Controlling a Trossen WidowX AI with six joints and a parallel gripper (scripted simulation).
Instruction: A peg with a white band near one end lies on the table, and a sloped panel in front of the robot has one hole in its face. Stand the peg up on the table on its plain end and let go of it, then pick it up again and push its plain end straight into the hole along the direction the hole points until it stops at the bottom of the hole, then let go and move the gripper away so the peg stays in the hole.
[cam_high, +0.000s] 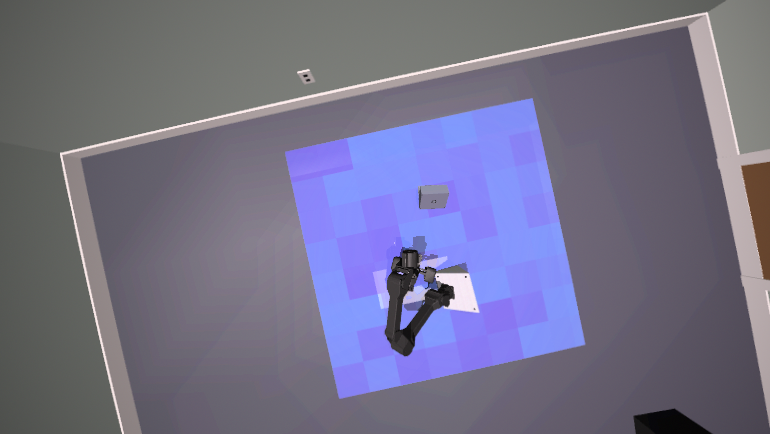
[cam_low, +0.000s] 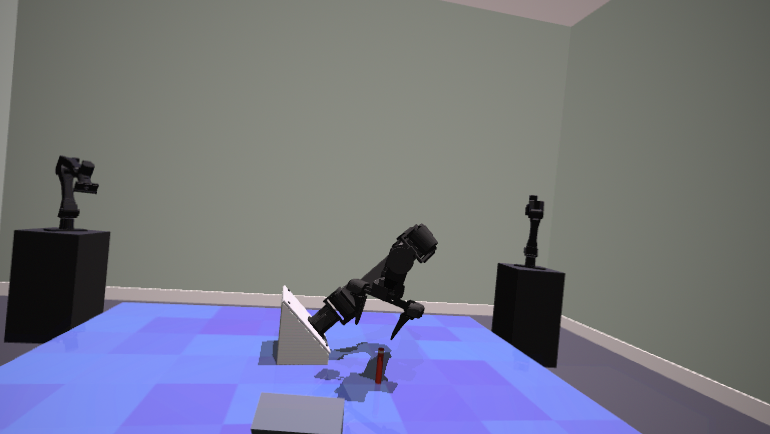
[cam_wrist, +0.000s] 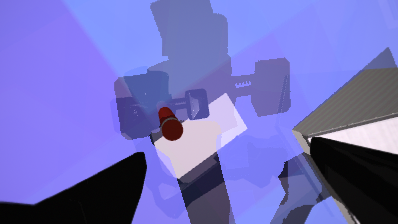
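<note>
Now: the red peg 60 mm below my gripper tip, 20 mm to the left of it and 20 mm ahead of it. From my gripper tip the other things lie so: grey sloped panel: 300 mm ahead, 140 mm to the right, 70 mm below.
</note>
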